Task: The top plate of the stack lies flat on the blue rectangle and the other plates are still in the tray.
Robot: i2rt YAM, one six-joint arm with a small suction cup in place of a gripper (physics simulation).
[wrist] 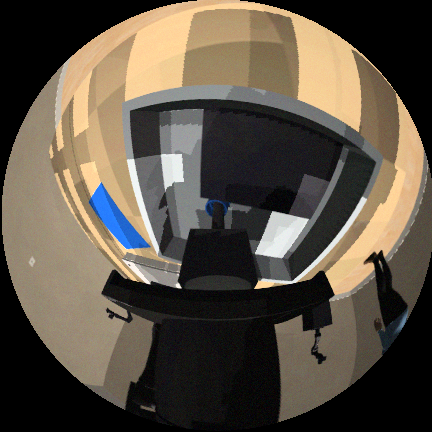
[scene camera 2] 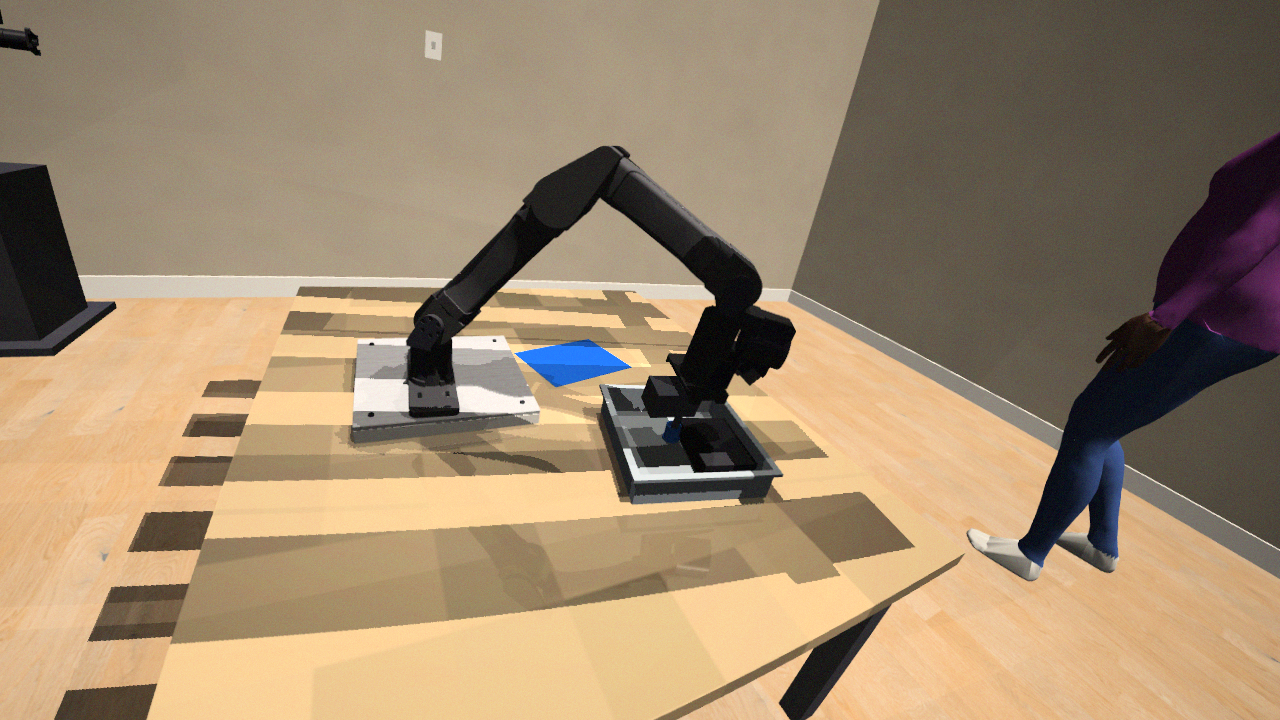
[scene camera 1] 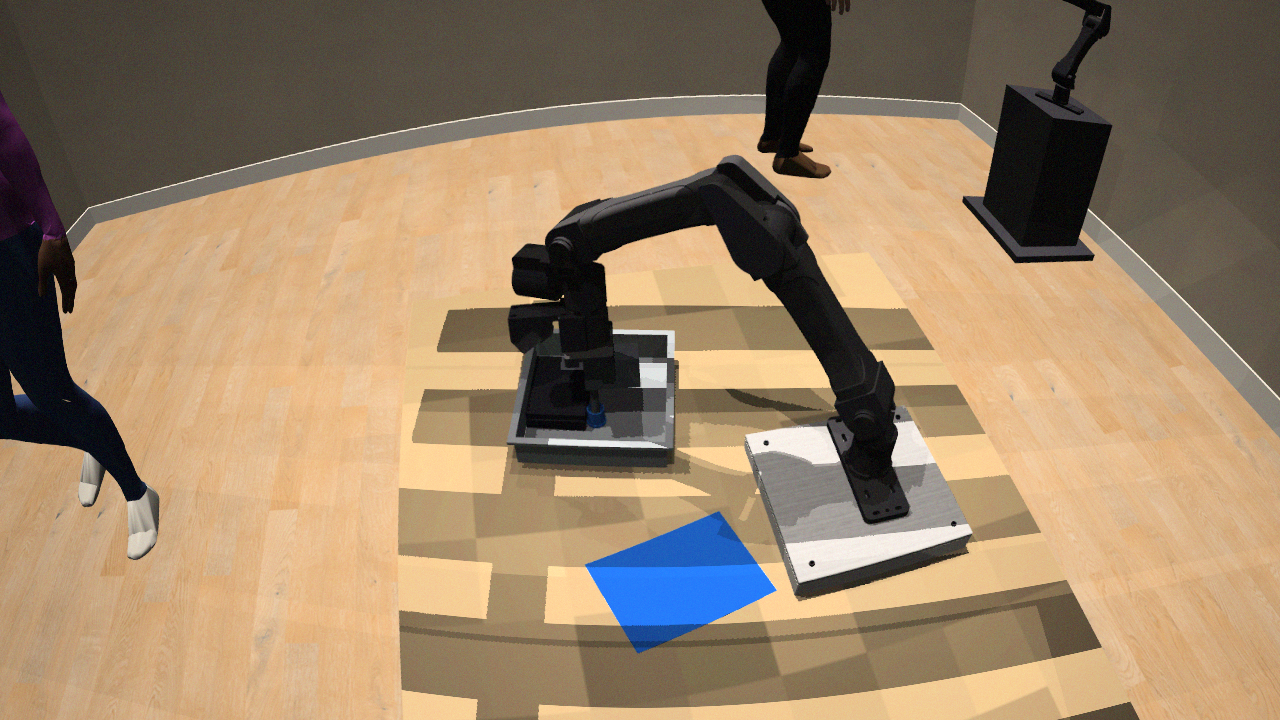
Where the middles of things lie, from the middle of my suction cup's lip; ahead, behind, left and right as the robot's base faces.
Now: suction cup 30 mm to the left of the grey tray (scene camera 1: pixel 638 432) and 10 mm below it. Also, from my suction cup: blue rectangle (scene camera 1: pixel 665 587): 80 mm behind, 290 mm to the left, 10 mm below.
